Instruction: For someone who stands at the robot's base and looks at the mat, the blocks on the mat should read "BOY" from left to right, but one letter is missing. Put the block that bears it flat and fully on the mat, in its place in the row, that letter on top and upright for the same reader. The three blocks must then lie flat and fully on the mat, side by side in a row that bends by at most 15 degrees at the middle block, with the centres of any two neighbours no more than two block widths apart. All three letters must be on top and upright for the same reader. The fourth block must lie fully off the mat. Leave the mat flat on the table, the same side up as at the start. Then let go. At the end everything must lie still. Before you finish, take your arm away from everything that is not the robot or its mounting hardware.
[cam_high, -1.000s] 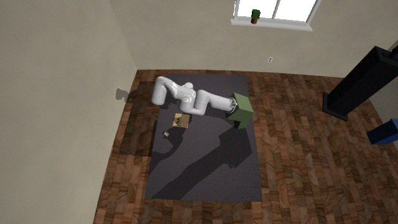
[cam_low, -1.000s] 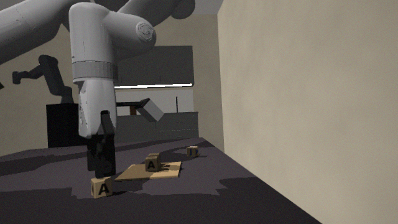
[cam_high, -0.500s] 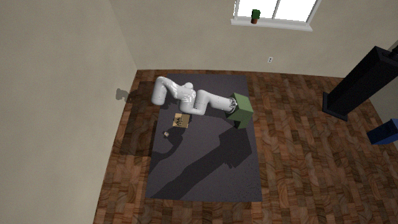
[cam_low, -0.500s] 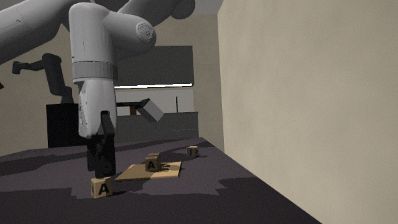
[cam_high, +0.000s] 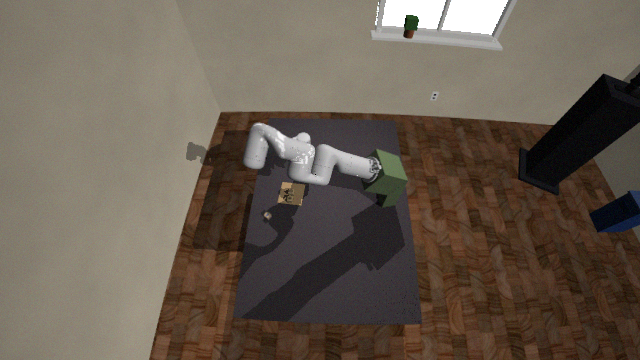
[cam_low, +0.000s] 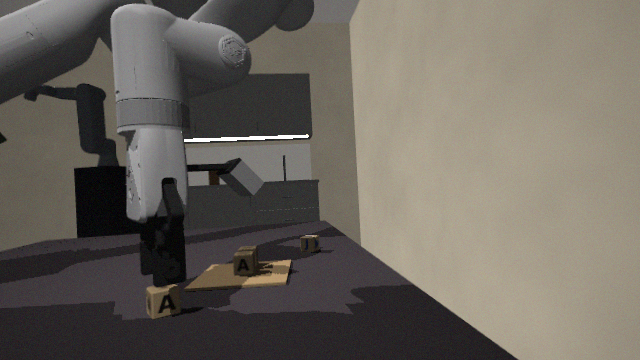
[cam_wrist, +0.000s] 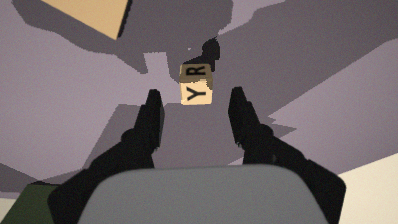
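The tan mat is 160 mm to the left of my hand, 50 mm below it and 10 mm ahead of it.
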